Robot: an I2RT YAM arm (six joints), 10 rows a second.
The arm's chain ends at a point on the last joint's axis. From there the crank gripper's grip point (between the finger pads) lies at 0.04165 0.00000 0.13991 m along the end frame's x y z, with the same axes.
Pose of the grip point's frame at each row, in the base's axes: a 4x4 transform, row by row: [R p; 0 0 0 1], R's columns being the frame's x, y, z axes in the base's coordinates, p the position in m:
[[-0.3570 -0.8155 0.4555 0.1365], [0.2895 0.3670 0.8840 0.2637], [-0.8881 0.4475 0.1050 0.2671], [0 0 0 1]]
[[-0.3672 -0.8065 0.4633 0.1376], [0.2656 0.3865 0.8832 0.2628], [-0.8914 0.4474 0.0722 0.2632], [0 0 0 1]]
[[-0.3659 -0.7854 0.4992 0.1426], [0.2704 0.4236 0.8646 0.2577], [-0.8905 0.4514 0.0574 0.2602], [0 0 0 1]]
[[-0.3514 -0.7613 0.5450 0.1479], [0.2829 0.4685 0.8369 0.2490], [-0.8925 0.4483 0.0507 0.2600], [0 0 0 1]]
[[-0.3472 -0.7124 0.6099 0.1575], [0.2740 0.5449 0.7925 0.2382], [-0.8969 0.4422 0.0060 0.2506], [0 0 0 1]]
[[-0.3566 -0.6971 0.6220 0.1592], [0.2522 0.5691 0.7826 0.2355], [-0.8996 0.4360 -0.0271 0.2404], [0 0 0 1]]
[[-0.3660 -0.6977 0.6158 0.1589], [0.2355 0.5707 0.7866 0.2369], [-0.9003 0.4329 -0.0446 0.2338], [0 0 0 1]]
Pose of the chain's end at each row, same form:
[[-0.3570 -0.8155 0.4555 0.0876], [0.2895 0.3670 0.8840 0.1280], [-0.8881 0.4475 0.1050 0.2894], [0 0 0 1]]
[[-0.3672 -0.8065 0.4633 0.0881], [0.2656 0.3865 0.8832 0.1282], [-0.8914 0.4474 0.0722 0.2902], [0 0 0 1]]
[[-0.3659 -0.7854 0.4992 0.0880], [0.2704 0.4236 0.8646 0.1255], [-0.8905 0.4514 0.0574 0.2893], [0 0 0 1]]
[[-0.3514 -0.7613 0.5450 0.0863], [0.2829 0.4685 0.8369 0.1201], [-0.8925 0.4483 0.0507 0.2901], [0 0 0 1]]
[[-0.3472 -0.7124 0.6099 0.0866], [0.2740 0.5449 0.7925 0.1159], [-0.8969 0.4422 0.0060 0.2871], [0 0 0 1]]
[[-0.3566 -0.6971 0.6220 0.0870], [0.2522 0.5691 0.7826 0.1155], [-0.8996 0.4360 -0.0271 0.2817], [0 0 0 1]]
[[-0.3660 -0.6977 0.6158 0.0880], [0.2355 0.5707 0.7866 0.1170], [-0.9003 0.4329 -0.0446 0.2775], [0 0 0 1]]

